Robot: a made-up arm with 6 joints. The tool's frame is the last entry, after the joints.
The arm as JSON. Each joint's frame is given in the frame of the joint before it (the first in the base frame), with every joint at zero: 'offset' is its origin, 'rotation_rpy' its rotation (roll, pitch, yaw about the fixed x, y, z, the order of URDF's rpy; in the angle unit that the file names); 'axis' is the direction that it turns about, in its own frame. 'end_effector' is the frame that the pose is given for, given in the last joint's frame.
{
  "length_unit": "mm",
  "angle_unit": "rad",
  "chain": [
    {
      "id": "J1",
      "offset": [
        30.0,
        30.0,
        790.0
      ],
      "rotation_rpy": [
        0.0,
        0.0,
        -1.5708
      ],
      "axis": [
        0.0,
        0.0,
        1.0
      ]
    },
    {
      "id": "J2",
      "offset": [
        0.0,
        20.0,
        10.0
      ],
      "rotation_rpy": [
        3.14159,
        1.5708,
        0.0
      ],
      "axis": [
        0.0,
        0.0,
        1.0
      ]
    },
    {
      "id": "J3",
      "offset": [
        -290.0,
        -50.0,
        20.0
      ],
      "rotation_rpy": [
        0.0,
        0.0,
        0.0
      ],
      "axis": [
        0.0,
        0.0,
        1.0
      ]
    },
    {
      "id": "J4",
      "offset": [
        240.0,
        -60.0,
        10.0
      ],
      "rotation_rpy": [
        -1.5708,
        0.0,
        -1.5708
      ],
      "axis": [
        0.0,
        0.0,
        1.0
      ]
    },
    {
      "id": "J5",
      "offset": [
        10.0,
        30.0,
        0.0
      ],
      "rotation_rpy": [
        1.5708,
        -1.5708,
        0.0
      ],
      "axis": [
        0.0,
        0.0,
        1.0
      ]
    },
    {
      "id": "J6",
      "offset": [
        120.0,
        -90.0,
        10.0
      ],
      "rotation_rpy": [
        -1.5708,
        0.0,
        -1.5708
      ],
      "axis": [
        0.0,
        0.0,
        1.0
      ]
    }
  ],
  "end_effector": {
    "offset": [
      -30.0,
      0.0,
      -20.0
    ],
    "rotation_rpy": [
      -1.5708,
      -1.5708,
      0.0
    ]
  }
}
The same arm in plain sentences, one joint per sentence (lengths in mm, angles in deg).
The arm has six revolute joints in a row. What follows holds with every joint at zero, and every direction is one of the base frame's. The first joint lies 30 mm along +x and 30 mm along +y and 790 mm along +z from the base frame's origin and turns about +z. The second joint lies 20 mm along +x and 10 mm along +z from the first joint and turns about +y. The third joint lies 50 mm along +x and 20 mm along +y and 290 mm along +z from the second joint and turns about +y. The fourth joint lies 60 mm along +x and 10 mm along +y and 240 mm along -z from the third joint and turns about -z. The fifth joint lies 10 mm along +x and 30 mm along -y from the fourth joint and turns about +y. The sixth joint lies 90 mm along +x and 10 mm along +y and 120 mm along -z from the fifth joint and turns about -z. The tool frame, which is the frame that the pose is given for, lies 30 mm along -x and 20 mm along +z from the sixth joint; its axes are the base frame's turned by roll 90, pitch 90 and yaw 0 deg (as in URDF: about the fixed x, then y, then z).
